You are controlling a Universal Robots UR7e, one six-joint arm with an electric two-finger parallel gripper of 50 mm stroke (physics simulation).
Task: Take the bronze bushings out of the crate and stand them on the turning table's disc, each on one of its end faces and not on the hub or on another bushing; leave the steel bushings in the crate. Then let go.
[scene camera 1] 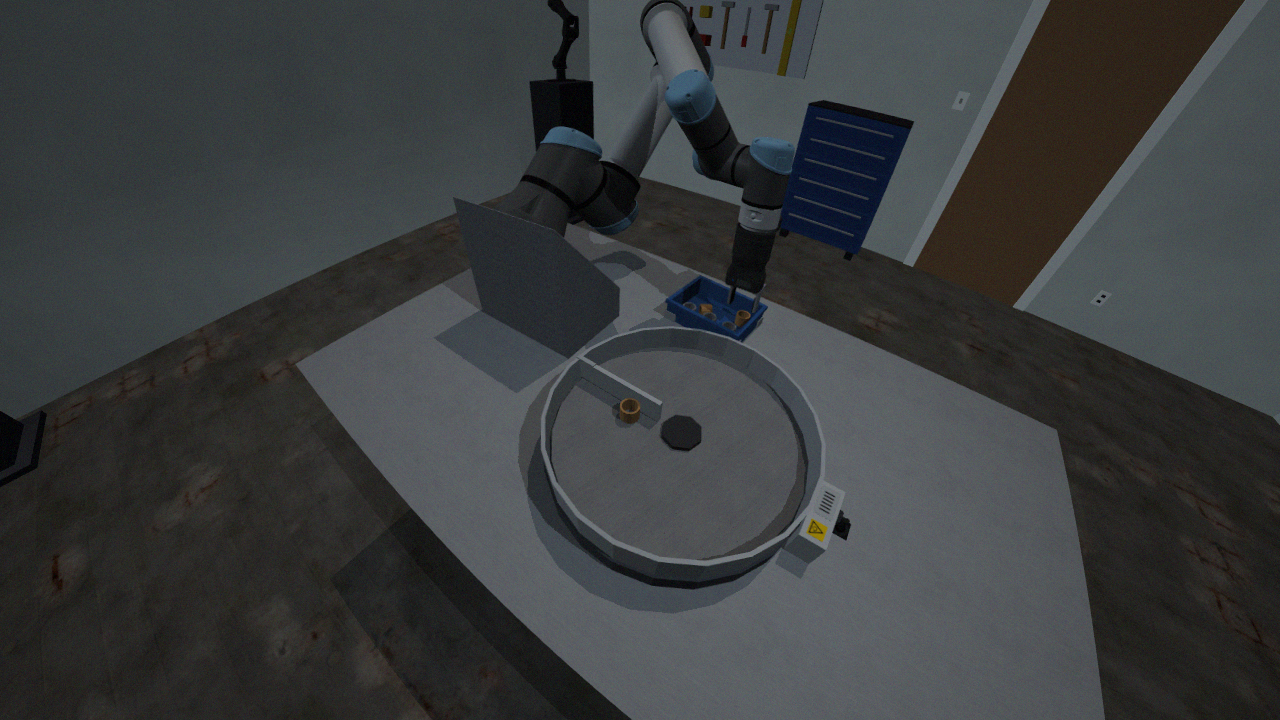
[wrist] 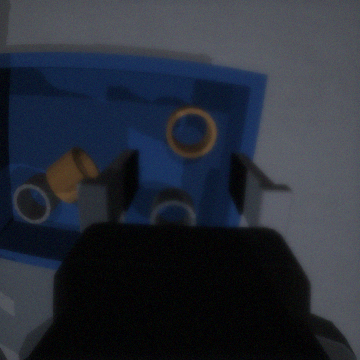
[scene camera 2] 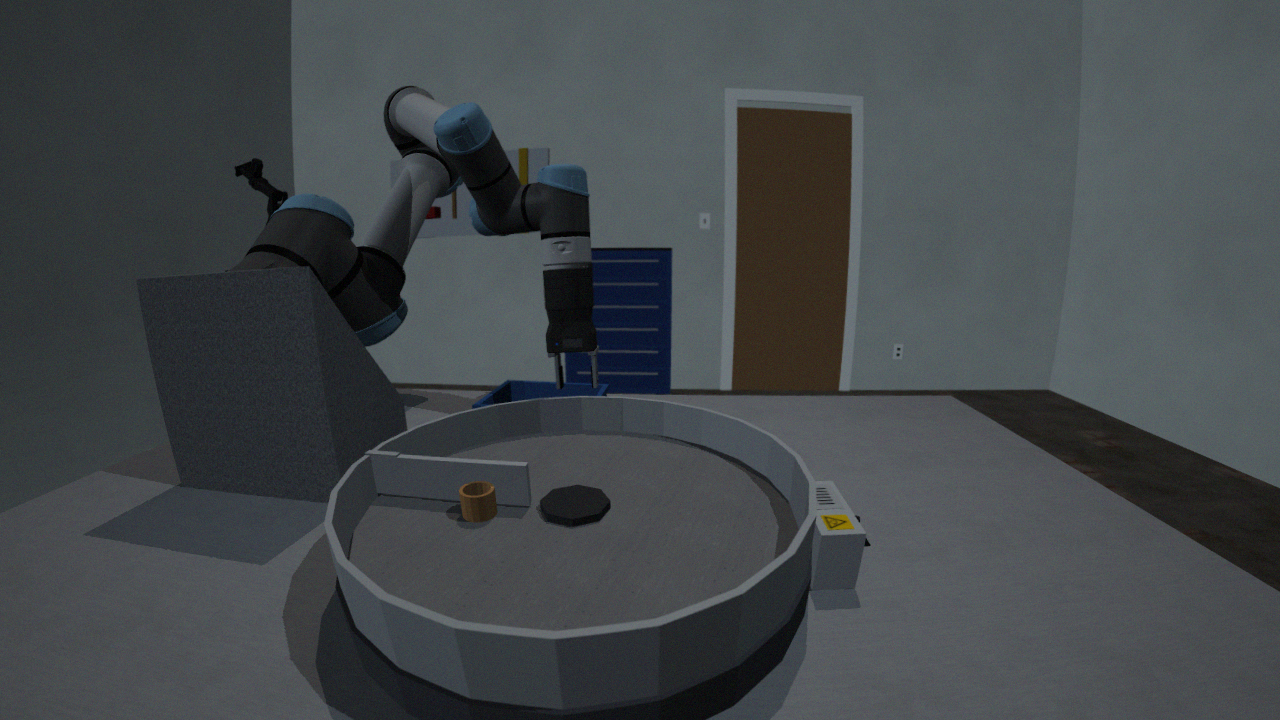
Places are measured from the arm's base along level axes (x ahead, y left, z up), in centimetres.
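Pixels of known places: gripper, fingertip midpoint: (scene camera 1: pixel 742 306) (wrist: pixel 183 169) (scene camera 2: pixel 577 387); arm's base, origin of the base link: (scene camera 1: pixel 525 234) (scene camera 2: pixel 253 329).
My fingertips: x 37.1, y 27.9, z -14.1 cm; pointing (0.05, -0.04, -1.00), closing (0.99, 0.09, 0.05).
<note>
Ahead of a thing's pixels: the offset from my fingertips to its middle. "pt": to the spot under its first point.
My gripper (scene camera 1: pixel 744 297) (scene camera 2: pixel 577 385) (wrist: pixel 183 169) is open and empty, pointing down over the right part of the blue crate {dx -5.3, dy -1.4, dz -3.5 cm} (scene camera 1: pixel 702 322) (wrist: pixel 125 60). In the crate, a bronze bushing {dx +0.4, dy +1.6, dz -4.2 cm} (scene camera 1: pixel 742 319) (wrist: pixel 191 152) appears upright, ahead of the fingers in the wrist view. Another bronze bushing {dx -7.4, dy -2.4, dz -3.9 cm} (scene camera 1: pixel 706 308) (wrist: pixel 65 177) lies tilted against a steel bushing {dx -10.6, dy -4.7, dz -4.2 cm} (wrist: pixel 47 187). A second steel bushing {dx -0.1, dy -4.7, dz -4.2 cm} (wrist: pixel 172 196) is partly hidden by the gripper body. One bronze bushing {dx +0.2, dy -39.1, dz +0.6 cm} (scene camera 1: pixel 630 413) (scene camera 2: pixel 477 505) stands on an end face on the disc {dx +8.7, dy -36.6, dz -0.8 cm} (scene camera 1: pixel 716 501) (scene camera 2: pixel 644 555), apart from the dark hub {dx +8.7, dy -36.6, dz -0.3 cm} (scene camera 1: pixel 681 432) (scene camera 2: pixel 574 505).
A raised wall (scene camera 1: pixel 680 571) (scene camera 2: pixel 572 667) rings the disc. A straight white bar {pt dx -3.6, dy -37.8, dz +2.6 cm} (scene camera 1: pixel 617 385) (scene camera 2: pixel 447 477) reaches inward behind the standing bushing. A tall grey panel (scene camera 1: pixel 537 277) (scene camera 2: pixel 241 376) stands left of the crate. A white box with a warning label {pt dx +31.7, dy -37.2, dz -0.2 cm} (scene camera 1: pixel 816 523) (scene camera 2: pixel 836 550) sits outside the ring.
</note>
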